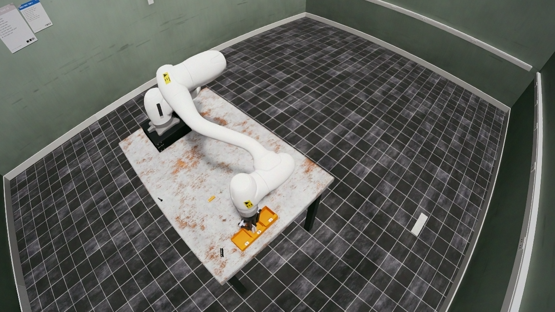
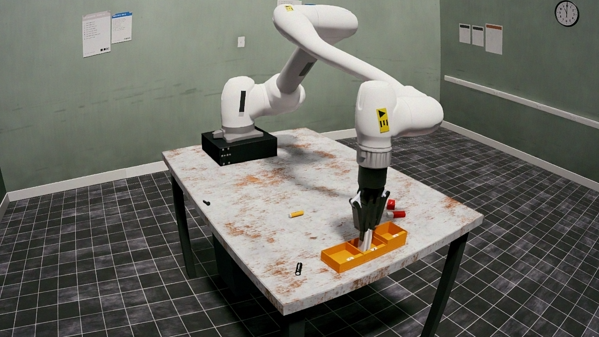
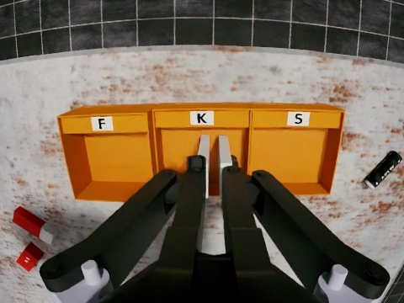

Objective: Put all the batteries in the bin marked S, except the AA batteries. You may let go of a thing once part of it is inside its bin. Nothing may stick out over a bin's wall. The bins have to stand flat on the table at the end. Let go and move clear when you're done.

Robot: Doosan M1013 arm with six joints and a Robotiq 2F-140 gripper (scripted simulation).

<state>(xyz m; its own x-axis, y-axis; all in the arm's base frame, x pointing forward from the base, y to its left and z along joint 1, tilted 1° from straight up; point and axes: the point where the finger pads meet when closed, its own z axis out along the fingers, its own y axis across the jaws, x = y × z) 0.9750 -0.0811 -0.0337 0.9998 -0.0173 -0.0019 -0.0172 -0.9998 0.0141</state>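
Now: hand 30 mm above the joined orange bins and 10 mm to the right of it. The rest, counted from my hand: red cylinder (240 mm to the left, 120 mm behind, 40 mm below); then red block battery (290 mm to the left, 190 mm behind, 40 mm below); then black battery (190 mm to the right, 40 mm below, 30 mm behind).
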